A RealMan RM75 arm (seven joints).
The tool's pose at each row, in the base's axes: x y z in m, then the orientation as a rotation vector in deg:
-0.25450, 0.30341, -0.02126, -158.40, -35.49, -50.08
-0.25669, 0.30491, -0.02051, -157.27, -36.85, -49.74
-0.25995, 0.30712, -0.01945, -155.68, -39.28, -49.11
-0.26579, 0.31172, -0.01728, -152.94, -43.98, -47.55
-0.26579, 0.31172, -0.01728, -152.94, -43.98, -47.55
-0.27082, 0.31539, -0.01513, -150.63, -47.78, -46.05
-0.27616, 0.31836, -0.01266, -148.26, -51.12, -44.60
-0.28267, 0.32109, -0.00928, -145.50, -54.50, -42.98
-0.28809, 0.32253, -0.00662, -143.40, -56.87, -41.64
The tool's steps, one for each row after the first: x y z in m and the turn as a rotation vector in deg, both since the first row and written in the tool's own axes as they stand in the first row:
-0.00068, -0.00234, -0.00129, 1.14, 0.10, -0.75
-0.00174, -0.00580, -0.00318, 2.79, 0.09, -2.17
-0.00327, -0.01258, -0.00660, 5.72, -0.28, -4.98
-0.00327, -0.01258, -0.00660, 5.72, -0.28, -4.98
-0.00451, -0.01817, -0.00985, 8.17, -0.72, -7.30
-0.00604, -0.02328, -0.01373, 10.61, -1.09, -9.36
-0.00798, -0.02872, -0.01900, 13.38, -1.45, -11.48
-0.00996, -0.03250, -0.02351, 15.50, -1.79, -12.98

